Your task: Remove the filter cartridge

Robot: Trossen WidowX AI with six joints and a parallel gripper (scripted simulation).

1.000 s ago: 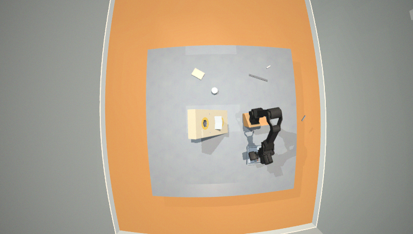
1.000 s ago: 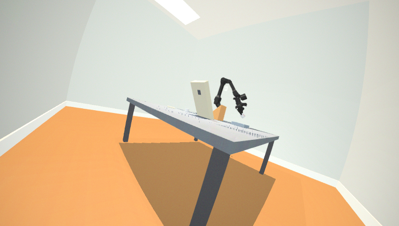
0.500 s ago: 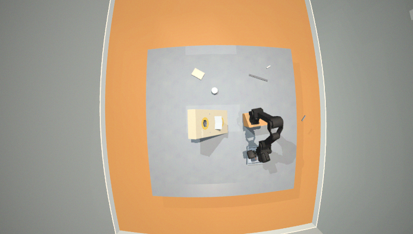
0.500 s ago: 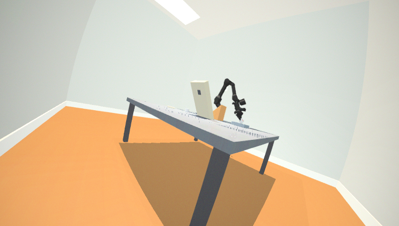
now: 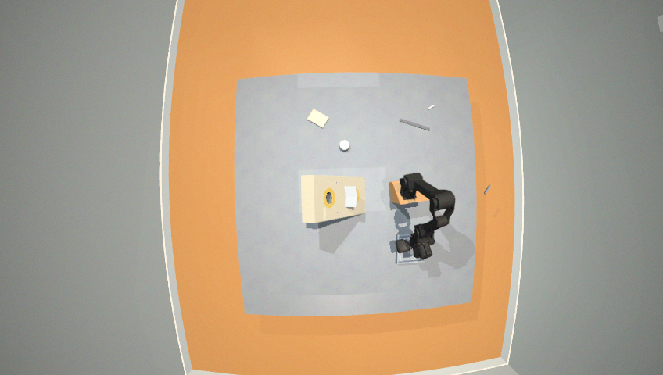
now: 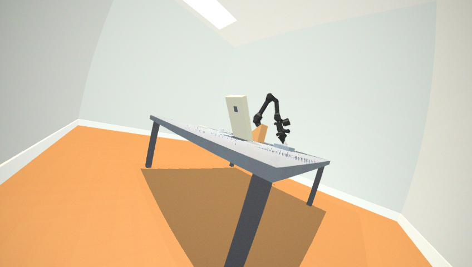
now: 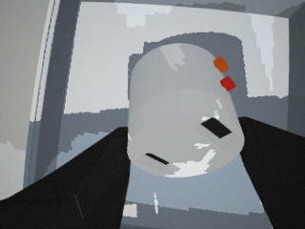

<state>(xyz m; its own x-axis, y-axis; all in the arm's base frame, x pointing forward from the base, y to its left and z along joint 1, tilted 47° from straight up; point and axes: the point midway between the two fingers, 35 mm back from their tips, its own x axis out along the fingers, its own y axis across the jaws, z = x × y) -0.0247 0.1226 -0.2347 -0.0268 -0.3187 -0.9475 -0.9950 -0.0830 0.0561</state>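
Right now the round filter cartridge is right at my gripper tip. From my gripper tip the other things lie so: square tray: 40 mm below, 10 mm to the left; then service panel: 350 mm ahead, 300 mm to the right, 120 mm above.
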